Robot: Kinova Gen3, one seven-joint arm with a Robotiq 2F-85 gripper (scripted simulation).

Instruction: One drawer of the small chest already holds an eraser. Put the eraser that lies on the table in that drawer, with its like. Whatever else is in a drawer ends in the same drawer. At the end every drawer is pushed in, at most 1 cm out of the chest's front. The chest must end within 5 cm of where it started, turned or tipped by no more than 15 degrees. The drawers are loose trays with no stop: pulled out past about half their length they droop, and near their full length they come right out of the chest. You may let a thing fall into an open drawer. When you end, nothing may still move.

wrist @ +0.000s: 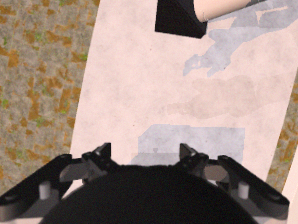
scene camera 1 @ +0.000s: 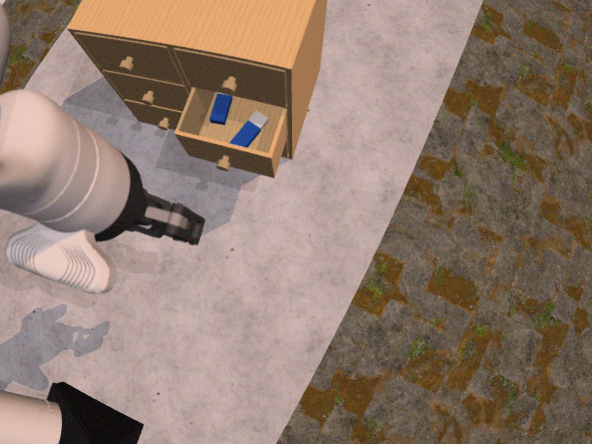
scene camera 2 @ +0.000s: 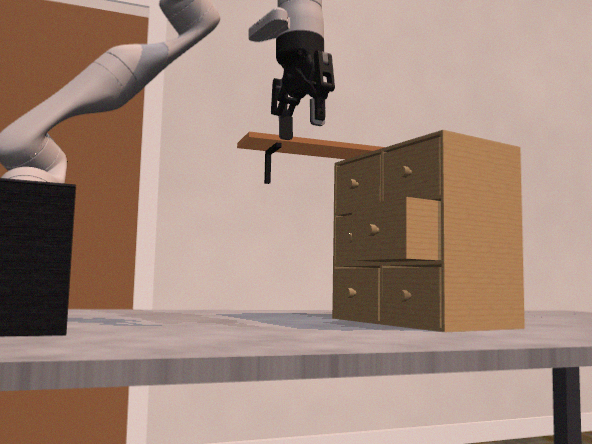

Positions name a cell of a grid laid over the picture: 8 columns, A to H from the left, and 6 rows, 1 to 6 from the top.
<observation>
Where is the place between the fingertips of my gripper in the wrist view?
D5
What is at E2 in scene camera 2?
My gripper.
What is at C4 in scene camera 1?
My gripper.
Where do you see a wooden chest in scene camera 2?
G4
</observation>
